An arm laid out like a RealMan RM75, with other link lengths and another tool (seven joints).
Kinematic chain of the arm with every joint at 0, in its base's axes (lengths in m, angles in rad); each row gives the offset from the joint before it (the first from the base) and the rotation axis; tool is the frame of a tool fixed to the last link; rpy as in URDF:
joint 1: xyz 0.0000 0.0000 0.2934 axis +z
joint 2: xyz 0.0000 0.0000 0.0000 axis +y
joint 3: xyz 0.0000 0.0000 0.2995 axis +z
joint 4: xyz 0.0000 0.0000 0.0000 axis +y
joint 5: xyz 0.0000 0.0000 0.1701 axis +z
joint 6: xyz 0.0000 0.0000 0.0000 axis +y
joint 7: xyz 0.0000 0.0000 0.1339 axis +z
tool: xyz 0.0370 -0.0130 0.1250 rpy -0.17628 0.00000 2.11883
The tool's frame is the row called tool.
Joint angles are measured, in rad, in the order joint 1, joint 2, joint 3, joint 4, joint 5, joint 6, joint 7. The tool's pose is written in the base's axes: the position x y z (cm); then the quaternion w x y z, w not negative. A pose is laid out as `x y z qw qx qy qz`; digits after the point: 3 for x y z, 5 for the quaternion.
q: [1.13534 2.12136 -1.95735 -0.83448 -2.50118 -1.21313 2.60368]
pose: 21.456 41.080 -14.030 0.29391 -0.44772 0.84343 0.04227
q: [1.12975 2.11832 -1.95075 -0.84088 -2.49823 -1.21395 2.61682]
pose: 21.467 41.021 -13.996 0.29150 -0.43902 0.84858 0.04689
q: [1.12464 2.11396 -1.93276 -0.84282 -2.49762 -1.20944 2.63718]
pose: 21.420 41.167 -13.902 0.28818 -0.42356 0.85686 0.05775
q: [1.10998 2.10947 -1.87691 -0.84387 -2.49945 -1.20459 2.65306]
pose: 21.356 41.384 -13.783 0.27695 -0.39442 0.87289 0.07610
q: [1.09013 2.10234 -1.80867 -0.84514 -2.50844 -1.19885 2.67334]
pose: 21.502 41.822 -13.395 0.26647 -0.35775 0.88943 0.09961
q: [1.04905 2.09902 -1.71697 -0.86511 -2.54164 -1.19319 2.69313]
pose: 22.029 42.407 -12.763 0.25495 -0.31436 0.90486 0.13189
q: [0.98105 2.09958 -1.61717 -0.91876 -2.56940 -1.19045 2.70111]
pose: 22.722 42.717 -12.107 0.23408 -0.26922 0.91901 0.16777
